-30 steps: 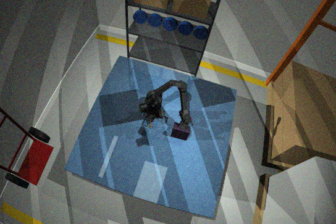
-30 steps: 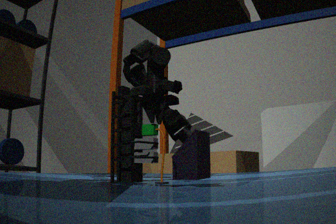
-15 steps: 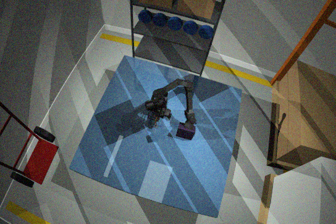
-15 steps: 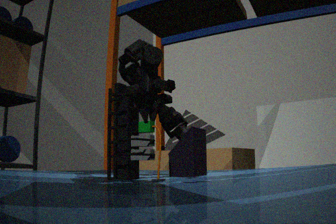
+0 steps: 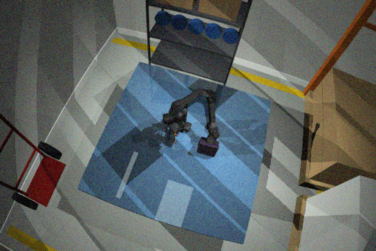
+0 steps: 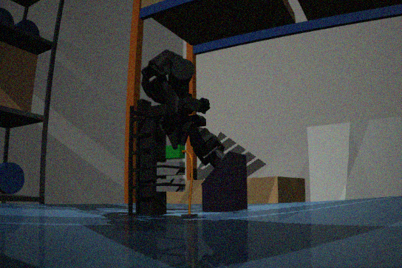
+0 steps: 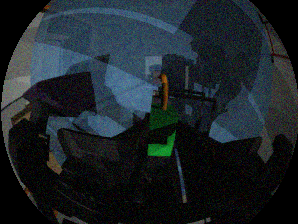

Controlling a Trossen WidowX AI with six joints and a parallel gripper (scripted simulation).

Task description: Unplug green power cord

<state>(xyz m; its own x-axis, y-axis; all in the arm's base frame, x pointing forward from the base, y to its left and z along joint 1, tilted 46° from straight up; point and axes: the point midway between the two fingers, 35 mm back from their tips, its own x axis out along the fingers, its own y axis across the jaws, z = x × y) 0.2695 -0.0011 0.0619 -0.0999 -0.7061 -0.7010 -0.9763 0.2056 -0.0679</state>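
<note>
My gripper tip is 3 cm to the left of the green plug.
</note>
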